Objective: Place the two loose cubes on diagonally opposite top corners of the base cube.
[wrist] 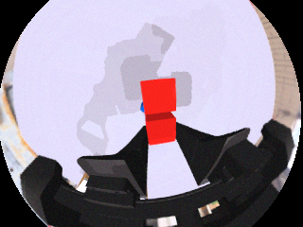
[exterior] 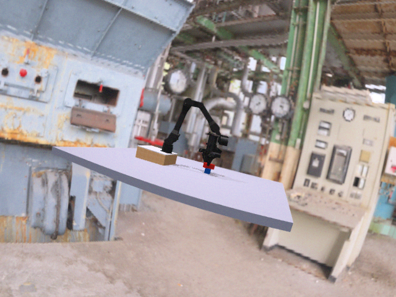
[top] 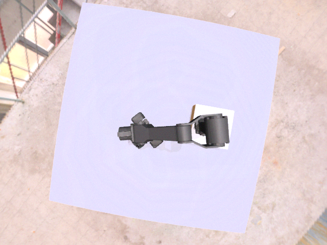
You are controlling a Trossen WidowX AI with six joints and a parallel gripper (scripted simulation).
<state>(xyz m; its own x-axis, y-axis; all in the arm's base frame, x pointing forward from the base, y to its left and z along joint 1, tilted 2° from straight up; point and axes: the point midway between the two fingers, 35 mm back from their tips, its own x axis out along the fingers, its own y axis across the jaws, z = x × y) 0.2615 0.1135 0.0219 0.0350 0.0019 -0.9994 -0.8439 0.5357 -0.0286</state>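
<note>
The blue cube lies 4 cm below my gripper tip, 2 cm to the left of it and 1 cm ahead of it.
</note>
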